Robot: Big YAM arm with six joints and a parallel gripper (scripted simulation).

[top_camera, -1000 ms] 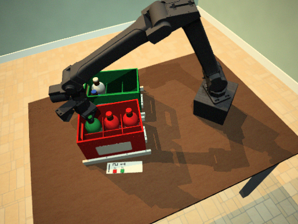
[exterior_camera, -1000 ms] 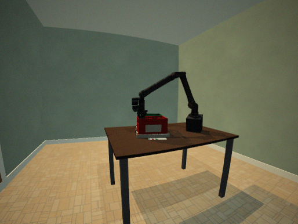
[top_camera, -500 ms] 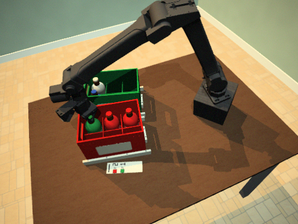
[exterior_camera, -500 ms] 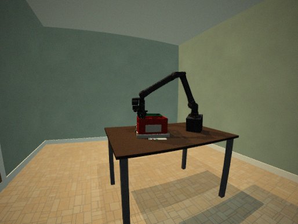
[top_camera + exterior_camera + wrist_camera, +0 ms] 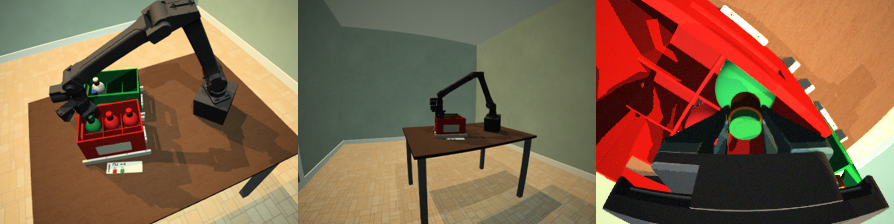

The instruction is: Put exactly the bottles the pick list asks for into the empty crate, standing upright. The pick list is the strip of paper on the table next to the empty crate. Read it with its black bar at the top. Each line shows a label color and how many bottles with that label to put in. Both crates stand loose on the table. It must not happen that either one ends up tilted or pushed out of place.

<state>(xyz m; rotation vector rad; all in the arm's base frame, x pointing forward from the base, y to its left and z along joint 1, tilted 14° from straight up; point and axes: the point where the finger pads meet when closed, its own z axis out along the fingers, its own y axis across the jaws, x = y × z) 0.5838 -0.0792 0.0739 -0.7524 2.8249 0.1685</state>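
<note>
My gripper is now 60 mm above the green bottle. The rest, counted from my hand: blue-capped bottle (40 mm behind, 150 mm to the right, 60 mm below); then red crate (80 mm behind, 60 mm to the left, 60 mm below); then red bottle (180 mm behind, 20 mm to the left, 60 mm below).
</note>
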